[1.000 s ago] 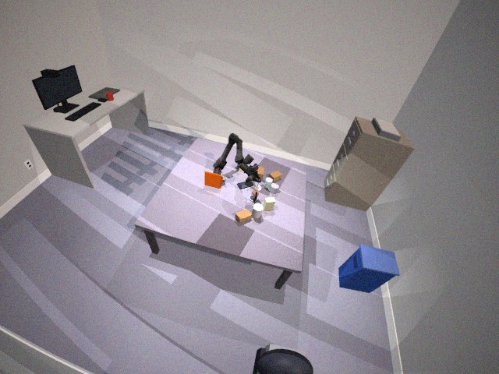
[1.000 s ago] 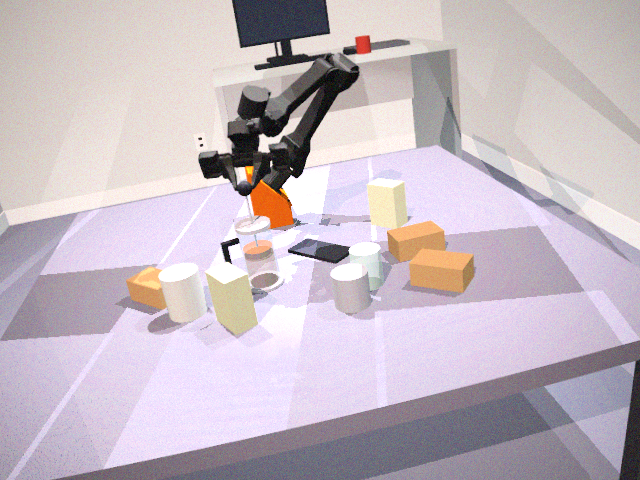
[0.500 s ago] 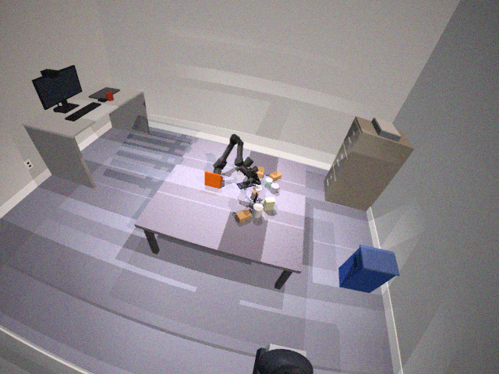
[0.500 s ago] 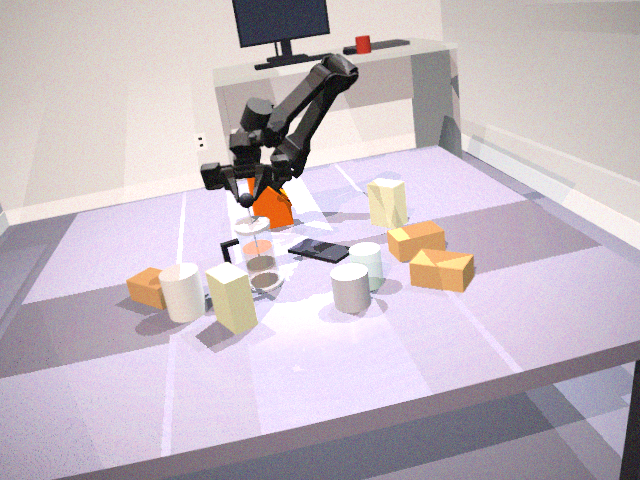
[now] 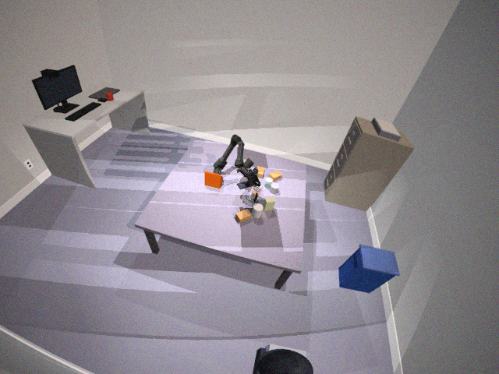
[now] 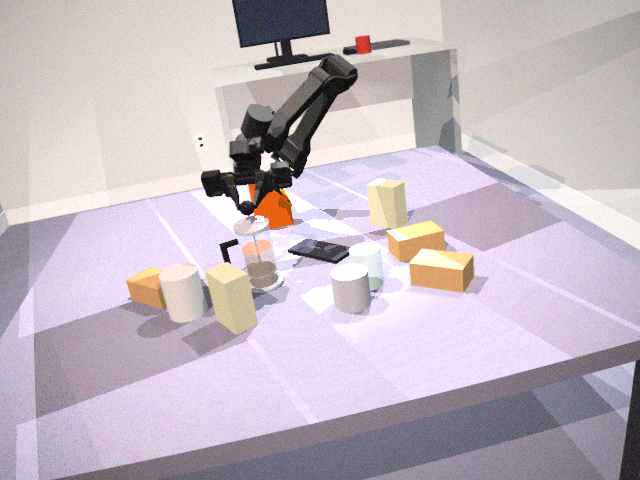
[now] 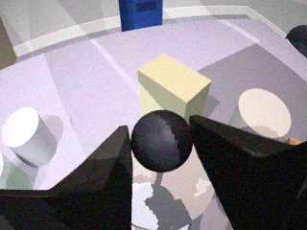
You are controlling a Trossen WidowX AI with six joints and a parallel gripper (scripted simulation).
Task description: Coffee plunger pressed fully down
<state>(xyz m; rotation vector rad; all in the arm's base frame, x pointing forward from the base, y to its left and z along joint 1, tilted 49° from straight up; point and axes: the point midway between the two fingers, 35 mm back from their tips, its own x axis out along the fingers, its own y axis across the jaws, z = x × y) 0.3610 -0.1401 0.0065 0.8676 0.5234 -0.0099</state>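
Right now the glass coffee press is 10 mm behind my gripper tip, 10 mm to the right of it and 90 mm below it. From my gripper tip the other things lie so: pale cylinder (30 mm ahead, 160 mm to the right, 140 mm below); dark flat plate (120 mm behind, 160 mm to the left, 180 mm below).
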